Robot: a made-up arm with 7 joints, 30 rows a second.
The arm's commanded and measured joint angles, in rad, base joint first. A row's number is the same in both.
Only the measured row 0 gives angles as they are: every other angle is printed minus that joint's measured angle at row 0.
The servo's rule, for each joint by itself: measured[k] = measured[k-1] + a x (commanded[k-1-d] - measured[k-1]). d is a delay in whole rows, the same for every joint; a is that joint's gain. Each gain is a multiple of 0.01, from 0.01 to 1. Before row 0 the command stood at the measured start. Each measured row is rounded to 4 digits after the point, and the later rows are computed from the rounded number. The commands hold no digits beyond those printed.
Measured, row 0: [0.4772 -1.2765 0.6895 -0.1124 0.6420 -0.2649 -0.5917]
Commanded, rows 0 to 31: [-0.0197 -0.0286 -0.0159 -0.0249 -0.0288 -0.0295 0.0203]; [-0.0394 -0.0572 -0.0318 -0.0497 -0.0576 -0.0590 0.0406]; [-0.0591 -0.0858 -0.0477 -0.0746 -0.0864 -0.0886 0.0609]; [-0.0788 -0.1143 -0.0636 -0.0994 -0.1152 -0.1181 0.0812]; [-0.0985 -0.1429 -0.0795 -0.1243 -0.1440 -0.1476 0.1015]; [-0.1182 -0.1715 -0.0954 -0.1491 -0.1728 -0.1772 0.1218]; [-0.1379 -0.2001 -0.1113 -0.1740 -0.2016 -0.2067 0.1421]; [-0.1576 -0.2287 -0.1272 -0.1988 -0.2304 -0.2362 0.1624]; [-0.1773 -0.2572 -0.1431 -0.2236 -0.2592 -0.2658 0.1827]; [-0.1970 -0.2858 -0.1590 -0.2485 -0.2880 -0.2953 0.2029]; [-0.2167 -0.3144 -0.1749 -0.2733 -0.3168 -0.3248 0.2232]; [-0.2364 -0.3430 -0.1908 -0.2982 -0.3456 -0.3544 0.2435]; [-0.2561 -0.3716 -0.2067 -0.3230 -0.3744 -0.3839 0.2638]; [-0.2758 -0.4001 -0.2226 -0.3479 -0.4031 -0.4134 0.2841]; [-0.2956 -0.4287 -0.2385 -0.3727 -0.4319 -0.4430 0.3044]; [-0.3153 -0.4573 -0.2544 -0.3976 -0.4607 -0.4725 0.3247]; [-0.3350 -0.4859 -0.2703 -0.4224 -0.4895 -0.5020 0.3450]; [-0.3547 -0.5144 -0.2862 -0.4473 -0.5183 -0.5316 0.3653]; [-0.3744 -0.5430 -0.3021 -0.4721 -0.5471 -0.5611 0.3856]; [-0.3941 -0.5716 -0.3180 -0.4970 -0.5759 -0.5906 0.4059]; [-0.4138 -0.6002 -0.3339 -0.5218 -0.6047 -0.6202 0.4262]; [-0.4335 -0.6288 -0.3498 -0.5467 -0.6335 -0.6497 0.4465]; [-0.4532 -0.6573 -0.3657 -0.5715 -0.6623 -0.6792 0.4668]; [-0.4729 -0.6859 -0.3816 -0.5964 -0.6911 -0.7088 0.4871]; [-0.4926 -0.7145 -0.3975 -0.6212 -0.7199 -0.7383 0.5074]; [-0.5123 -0.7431 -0.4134 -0.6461 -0.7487 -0.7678 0.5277]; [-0.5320 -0.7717 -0.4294 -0.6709 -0.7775 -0.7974 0.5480]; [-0.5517 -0.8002 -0.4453 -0.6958 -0.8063 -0.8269 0.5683]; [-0.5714 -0.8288 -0.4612 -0.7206 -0.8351 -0.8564 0.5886]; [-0.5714 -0.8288 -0.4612 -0.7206 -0.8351 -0.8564 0.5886]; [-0.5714 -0.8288 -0.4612 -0.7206 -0.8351 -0.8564 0.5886]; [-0.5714 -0.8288 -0.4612 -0.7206 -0.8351 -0.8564 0.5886]
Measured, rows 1 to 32: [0.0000 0.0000 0.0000 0.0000 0.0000 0.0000 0.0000]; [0.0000 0.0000 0.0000 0.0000 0.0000 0.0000 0.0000]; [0.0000 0.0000 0.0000 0.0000 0.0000 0.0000 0.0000]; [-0.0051 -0.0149 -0.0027 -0.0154 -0.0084 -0.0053 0.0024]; [-0.0140 -0.0369 -0.0076 -0.0367 -0.0227 -0.0150 0.0070]; [-0.0257 -0.0623 -0.0144 -0.0602 -0.0412 -0.0282 0.0135]; [-0.0395 -0.0893 -0.0228 -0.0845 -0.0627 -0.0444 0.0216]; [-0.0548 -0.1172 -0.0324 -0.1092 -0.0863 -0.0630 0.0312]; [-0.0713 -0.1454 -0.0431 -0.1339 -0.1114 -0.0836 0.0421]; [-0.0886 -0.1738 -0.0547 -0.1588 -0.1376 -0.1058 0.0541]; [-0.1065 -0.2023 -0.0670 -0.1836 -0.1645 -0.1293 0.0671]; [-0.1249 -0.2308 -0.0799 -0.2084 -0.1920 -0.1539 0.0810]; [-0.1436 -0.2594 -0.0933 -0.2333 -0.2198 -0.1794 0.0956]; [-0.1626 -0.2880 -0.1072 -0.2581 -0.2479 -0.2056 0.1109]; [-0.1818 -0.3166 -0.1214 -0.2830 -0.2762 -0.2324 0.1268]; [-0.2011 -0.3452 -0.1359 -0.3078 -0.3047 -0.2597 0.1432]; [-0.2205 -0.3737 -0.1506 -0.3327 -0.3332 -0.2874 0.1601]; [-0.2400 -0.4023 -0.1655 -0.3575 -0.3618 -0.3154 0.1774]; [-0.2596 -0.4309 -0.1806 -0.3824 -0.3905 -0.3437 0.1951]; [-0.2792 -0.4595 -0.1958 -0.4072 -0.4192 -0.3722 0.2131]; [-0.2988 -0.4880 -0.2112 -0.4321 -0.4479 -0.4009 0.2314]; [-0.3185 -0.5166 -0.2267 -0.4569 -0.4767 -0.4297 0.2499]; [-0.3382 -0.5452 -0.2422 -0.4818 -0.5055 -0.4587 0.2686]; [-0.3579 -0.5738 -0.2578 -0.5066 -0.5343 -0.4878 0.2875]; [-0.3776 -0.6024 -0.2734 -0.5315 -0.5631 -0.5169 0.3066]; [-0.3973 -0.6309 -0.2891 -0.5563 -0.5919 -0.5461 0.3258]; [-0.4170 -0.6595 -0.3048 -0.5812 -0.6207 -0.5754 0.3452]; [-0.4367 -0.6881 -0.3206 -0.6060 -0.6495 -0.6047 0.3647]; [-0.4564 -0.7167 -0.3364 -0.6309 -0.6783 -0.6341 0.3843]; [-0.4761 -0.7453 -0.3522 -0.6557 -0.7071 -0.6635 0.4039]; [-0.4958 -0.7738 -0.3680 -0.6806 -0.7359 -0.6929 0.4236]; [-0.5155 -0.8024 -0.3838 -0.7054 -0.7647 -0.7223 0.4434]
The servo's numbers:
d 3
a 0.26 0.52 0.17 0.62 0.29 0.18 0.12

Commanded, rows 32 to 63: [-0.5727 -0.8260 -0.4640 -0.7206 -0.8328 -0.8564 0.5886]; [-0.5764 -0.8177 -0.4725 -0.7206 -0.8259 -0.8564 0.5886]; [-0.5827 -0.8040 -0.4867 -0.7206 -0.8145 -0.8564 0.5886]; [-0.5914 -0.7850 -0.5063 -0.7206 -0.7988 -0.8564 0.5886]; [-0.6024 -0.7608 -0.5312 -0.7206 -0.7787 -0.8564 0.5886]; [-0.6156 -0.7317 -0.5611 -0.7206 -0.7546 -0.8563 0.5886]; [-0.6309 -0.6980 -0.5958 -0.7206 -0.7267 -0.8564 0.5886]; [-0.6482 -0.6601 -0.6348 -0.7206 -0.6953 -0.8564 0.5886]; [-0.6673 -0.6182 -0.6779 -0.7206 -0.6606 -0.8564 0.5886]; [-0.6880 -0.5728 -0.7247 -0.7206 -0.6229 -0.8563 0.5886]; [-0.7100 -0.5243 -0.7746 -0.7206 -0.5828 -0.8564 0.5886]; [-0.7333 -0.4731 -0.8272 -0.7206 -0.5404 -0.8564 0.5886]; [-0.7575 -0.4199 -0.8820 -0.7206 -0.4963 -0.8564 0.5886]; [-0.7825 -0.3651 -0.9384 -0.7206 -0.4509 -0.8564 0.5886]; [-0.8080 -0.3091 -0.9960 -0.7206 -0.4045 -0.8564 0.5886]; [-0.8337 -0.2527 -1.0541 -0.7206 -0.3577 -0.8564 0.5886]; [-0.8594 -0.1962 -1.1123 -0.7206 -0.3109 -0.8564 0.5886]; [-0.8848 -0.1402 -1.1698 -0.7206 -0.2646 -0.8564 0.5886]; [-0.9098 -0.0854 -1.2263 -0.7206 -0.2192 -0.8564 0.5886]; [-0.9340 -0.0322 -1.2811 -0.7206 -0.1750 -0.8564 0.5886]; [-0.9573 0.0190 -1.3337 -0.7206 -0.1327 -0.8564 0.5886]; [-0.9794 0.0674 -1.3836 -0.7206 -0.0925 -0.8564 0.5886]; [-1.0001 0.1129 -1.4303 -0.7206 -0.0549 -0.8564 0.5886]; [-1.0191 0.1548 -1.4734 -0.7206 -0.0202 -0.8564 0.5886]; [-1.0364 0.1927 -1.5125 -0.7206 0.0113 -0.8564 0.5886]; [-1.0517 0.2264 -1.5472 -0.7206 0.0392 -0.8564 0.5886]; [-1.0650 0.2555 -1.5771 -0.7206 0.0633 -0.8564 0.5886]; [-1.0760 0.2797 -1.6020 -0.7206 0.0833 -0.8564 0.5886]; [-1.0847 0.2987 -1.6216 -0.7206 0.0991 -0.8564 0.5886]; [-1.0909 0.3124 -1.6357 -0.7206 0.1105 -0.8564 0.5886]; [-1.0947 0.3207 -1.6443 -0.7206 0.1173 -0.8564 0.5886]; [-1.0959 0.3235 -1.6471 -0.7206 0.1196 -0.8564 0.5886]
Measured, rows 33 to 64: [-0.5300 -0.8161 -0.3970 -0.7148 -0.7851 -0.7464 0.4608]; [-0.5408 -0.8227 -0.4079 -0.7184 -0.7996 -0.7662 0.4761]; [-0.5488 -0.8259 -0.4170 -0.7198 -0.8099 -0.7824 0.4896]; [-0.5550 -0.8260 -0.4250 -0.7203 -0.8165 -0.7957 0.5015]; [-0.5606 -0.8217 -0.4331 -0.7205 -0.8192 -0.8066 0.5120]; [-0.5663 -0.8125 -0.4422 -0.7206 -0.8178 -0.8156 0.5212]; [-0.5728 -0.7982 -0.4531 -0.7206 -0.8123 -0.8229 0.5293]; [-0.5805 -0.7788 -0.4664 -0.7206 -0.8026 -0.8289 0.5364]; [-0.5896 -0.7543 -0.4825 -0.7206 -0.7887 -0.8338 0.5427]; [-0.6003 -0.7250 -0.5018 -0.7206 -0.7707 -0.8379 0.5482]; [-0.6128 -0.6913 -0.5244 -0.7206 -0.7488 -0.8412 0.5530]; [-0.6270 -0.6533 -0.5505 -0.7206 -0.7232 -0.8439 0.5573]; [-0.6429 -0.6114 -0.5801 -0.7206 -0.6941 -0.8461 0.5611]; [-0.6603 -0.5661 -0.6132 -0.7206 -0.6618 -0.8480 0.5644]; [-0.6793 -0.5177 -0.6496 -0.7206 -0.6266 -0.8495 0.5673]; [-0.6996 -0.4668 -0.6891 -0.7206 -0.5888 -0.8507 0.5699]; [-0.7212 -0.4139 -0.7315 -0.7206 -0.5488 -0.8517 0.5721]; [-0.7438 -0.3594 -0.7765 -0.7206 -0.5070 -0.8525 0.5741]; [-0.7672 -0.3039 -0.8237 -0.7206 -0.4637 -0.8532 0.5758]; [-0.7912 -0.2479 -0.8728 -0.7206 -0.4194 -0.8538 0.5773]; [-0.8155 -0.1919 -0.9233 -0.7206 -0.3745 -0.8543 0.5787]; [-0.8400 -0.1365 -0.9748 -0.7206 -0.3295 -0.8547 0.5799]; [-0.8644 -0.0823 -1.0269 -0.7206 -0.2847 -0.8550 0.5809]; [-0.8886 -0.0296 -1.0791 -0.7206 -0.2406 -0.8553 0.5818]; [-0.9122 0.0208 -1.1309 -0.7206 -0.1977 -0.8555 0.5826]; [-0.9351 0.0687 -1.1818 -0.7206 -0.1563 -0.8557 0.5833]; [-0.9569 0.1135 -1.2314 -0.7206 -0.1168 -0.8558 0.5839]; [-0.9776 0.1547 -1.2792 -0.7206 -0.0797 -0.8559 0.5845]; [-0.9969 0.1920 -1.3248 -0.7206 -0.0452 -0.8560 0.5850]; [-1.0146 0.2250 -1.3677 -0.7206 -0.0137 -0.8561 0.5854]; [-1.0306 0.2534 -1.4075 -0.7206 0.0144 -0.8562 0.5858]; [-1.0447 0.2770 -1.4439 -0.7206 0.0390 -0.8562 0.5861]
